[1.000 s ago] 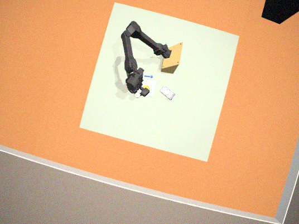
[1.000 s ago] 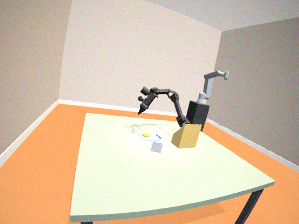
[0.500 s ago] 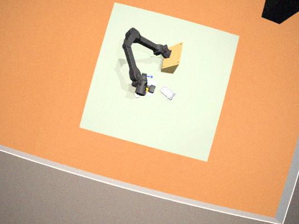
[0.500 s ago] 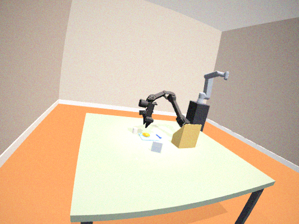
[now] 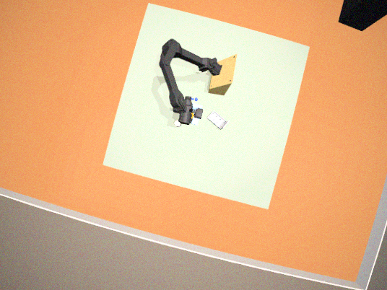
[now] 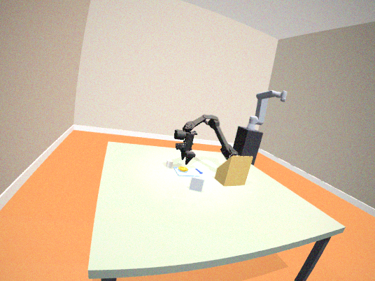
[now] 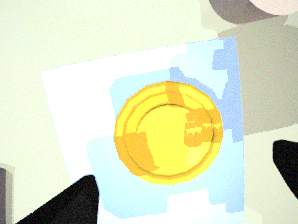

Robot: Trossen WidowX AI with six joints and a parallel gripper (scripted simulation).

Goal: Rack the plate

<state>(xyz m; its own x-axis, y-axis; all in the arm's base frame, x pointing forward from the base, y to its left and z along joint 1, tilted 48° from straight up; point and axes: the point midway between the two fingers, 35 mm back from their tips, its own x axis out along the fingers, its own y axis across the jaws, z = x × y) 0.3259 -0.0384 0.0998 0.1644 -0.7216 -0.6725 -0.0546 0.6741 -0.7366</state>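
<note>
Now: the yellow plate 50 mm below my gripper tip. From my gripper tip the other things lie so: dish rack 210 mm to the left, 40 mm below, 30 mm behind.
</note>
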